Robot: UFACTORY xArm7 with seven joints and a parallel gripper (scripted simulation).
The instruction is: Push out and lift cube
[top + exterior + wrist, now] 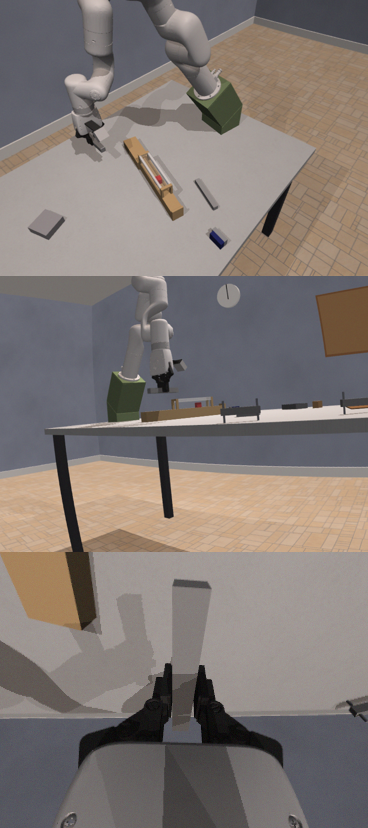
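Now: the wooden channel 12 cm behind my hand, 26 cm to the left of it and 8 cm below it. Round my hand: brown cube: 41 cm ahead, 58 cm to the left, 12 cm below; flat grey block: 29 cm ahead, 17 cm to the left, 12 cm below; blue block: 14 cm behind, 61 cm to the left, 12 cm below.
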